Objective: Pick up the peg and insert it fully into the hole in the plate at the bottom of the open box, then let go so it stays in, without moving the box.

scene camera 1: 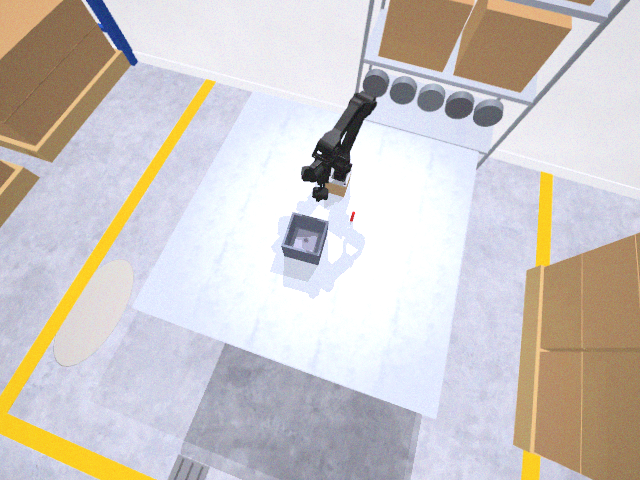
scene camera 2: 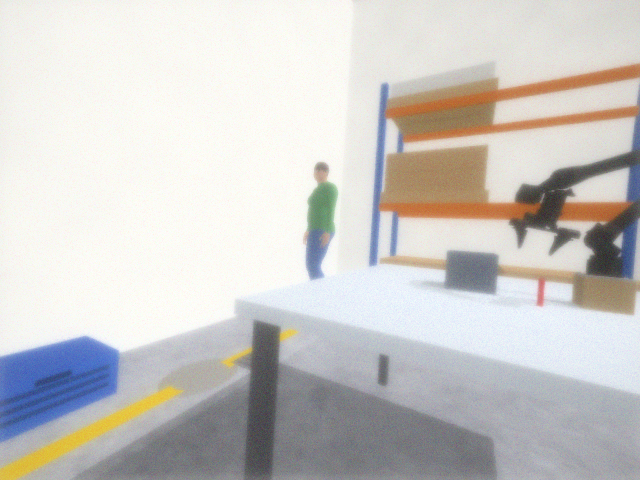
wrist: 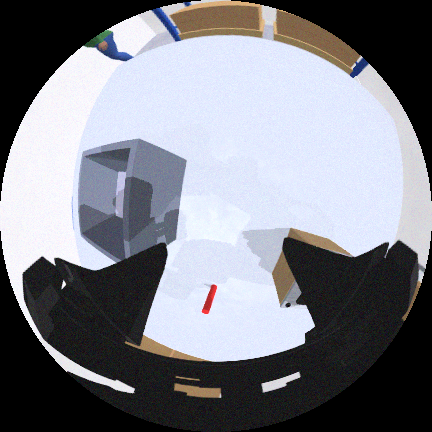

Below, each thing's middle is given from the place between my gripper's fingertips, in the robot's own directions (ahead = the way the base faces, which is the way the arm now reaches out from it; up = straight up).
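The grey box (scene camera 2: 477,272) is there, and my hand is 19 cm short of it. Measured from that box, my hand is also 8 cm above it and 2 cm to the right of it.
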